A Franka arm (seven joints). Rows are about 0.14 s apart.
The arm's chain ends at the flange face. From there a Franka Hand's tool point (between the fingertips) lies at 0.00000 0.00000 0.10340 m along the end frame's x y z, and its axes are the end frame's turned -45 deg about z.
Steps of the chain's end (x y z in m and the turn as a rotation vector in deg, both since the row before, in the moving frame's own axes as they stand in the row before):
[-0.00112 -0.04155 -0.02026 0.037 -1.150 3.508]
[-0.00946 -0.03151 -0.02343 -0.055 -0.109 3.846]
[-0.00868 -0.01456 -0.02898 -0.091 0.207 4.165]
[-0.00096 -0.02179 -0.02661 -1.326 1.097 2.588]
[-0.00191 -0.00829 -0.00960 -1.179 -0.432 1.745]
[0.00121 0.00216 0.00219 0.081 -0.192 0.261]
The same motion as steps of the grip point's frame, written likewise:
[0.02722 -0.03173 -0.02028 0.839 -0.787 3.508]
[0.01538 -0.02905 -0.02343 0.038 -0.116 3.846]
[0.00429 -0.01605 -0.02898 -0.211 0.082 4.165]
[0.01437 -0.01300 -0.02666 -1.713 -0.162 2.588]
[0.00244 -0.00629 -0.00962 -0.528 -1.139 1.745]
[-0.00081 0.00203 0.00219 0.193 -0.078 0.261]

